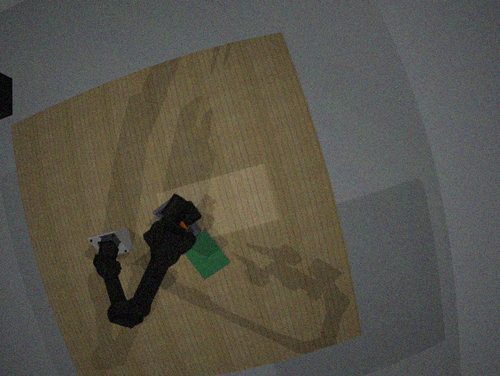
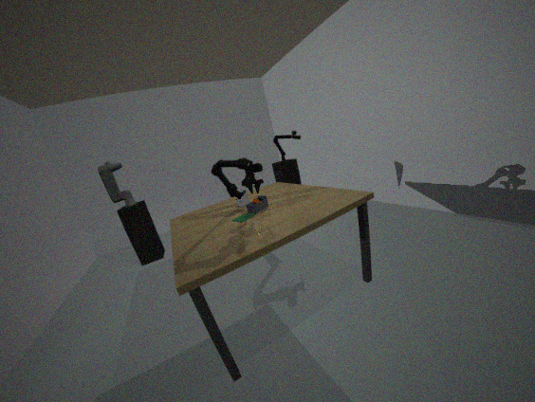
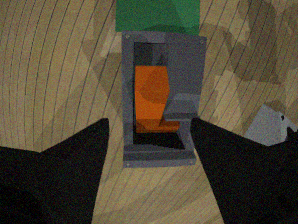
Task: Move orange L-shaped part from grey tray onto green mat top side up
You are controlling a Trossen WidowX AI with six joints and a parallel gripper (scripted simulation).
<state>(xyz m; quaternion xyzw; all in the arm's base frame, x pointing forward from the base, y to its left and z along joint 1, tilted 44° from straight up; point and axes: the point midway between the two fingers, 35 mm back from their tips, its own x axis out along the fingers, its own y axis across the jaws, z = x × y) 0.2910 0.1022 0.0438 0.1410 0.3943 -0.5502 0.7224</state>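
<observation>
Right now my gripper tip is 30 mm past the orange L-shaped part, 20 mm to the right of it and 90 mm above it. From my gripper tip the other things lie so: green mat 40 mm ahead, 140 mm to the right, 150 mm below.
</observation>
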